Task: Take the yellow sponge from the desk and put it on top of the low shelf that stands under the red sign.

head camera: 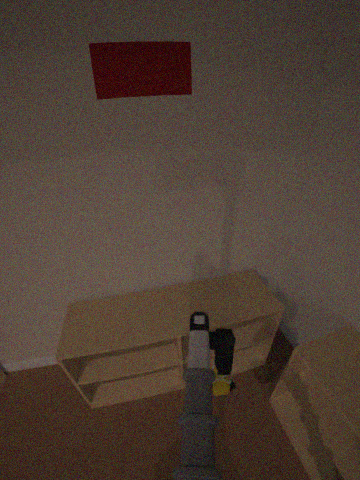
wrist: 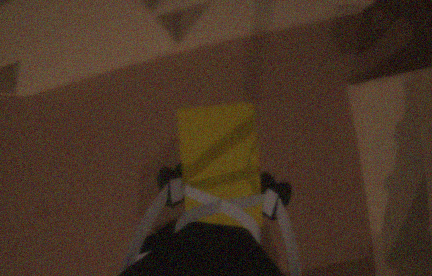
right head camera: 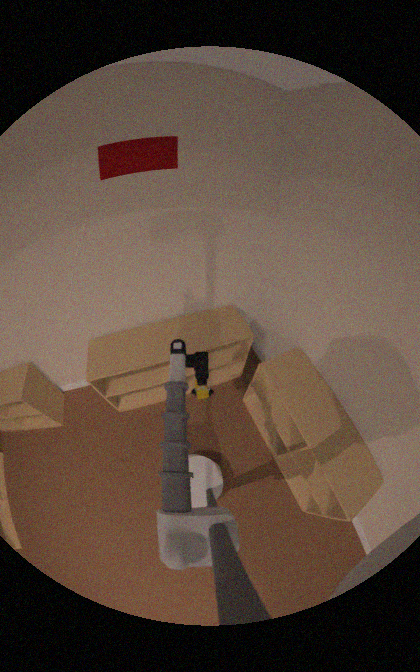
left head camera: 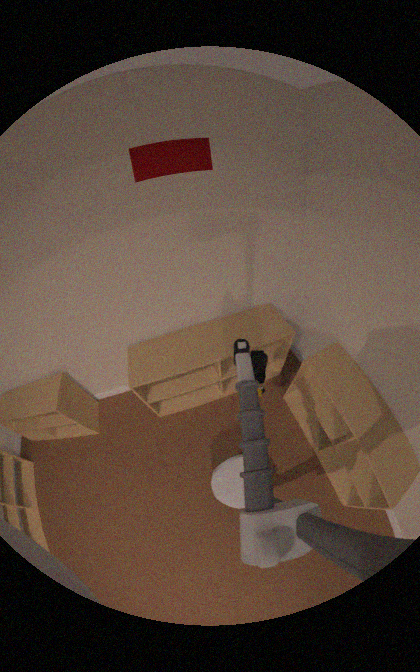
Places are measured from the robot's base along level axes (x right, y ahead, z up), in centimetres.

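Where they show: gripper, between the fingertips: (head camera: 220, 387) (wrist: 225, 181).
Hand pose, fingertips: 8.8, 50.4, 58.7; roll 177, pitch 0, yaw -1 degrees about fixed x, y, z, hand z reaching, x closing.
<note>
Each offset is from my fingertips to the top centre of the thing, as dx, dy, dz. Level surfaces: height alone.
The yellow sponge {-0.5, +2.0, +5.1} (head camera: 221, 388) (right head camera: 202, 392) (wrist: 220, 145) is held between the two fingertips of my gripper (wrist: 225, 181), which is shut on it. In the left head view a small bit of the sponge (left head camera: 260, 392) shows beside the arm. The low shelf {dz -0.4} (head camera: 125, 325) (left head camera: 170, 362) (right head camera: 135, 345) stands against the wall under the red sign {-30.9, +63.2, +123.7} (head camera: 142, 70) (left head camera: 171, 159) (right head camera: 138, 157). In the head view the sponge appears in front of the shelf's open front, with floor beneath it in the wrist view. My arm hides part of the shelf.
A second shelf unit (head camera: 330, 380) (left head camera: 345, 390) (right head camera: 300, 395) stands to the right, close to the low shelf's right end. A smaller unit (left head camera: 77, 405) (right head camera: 45, 395) stands to the left. The white round base (left head camera: 227, 482) (right head camera: 206, 477) shows below the arm.
</note>
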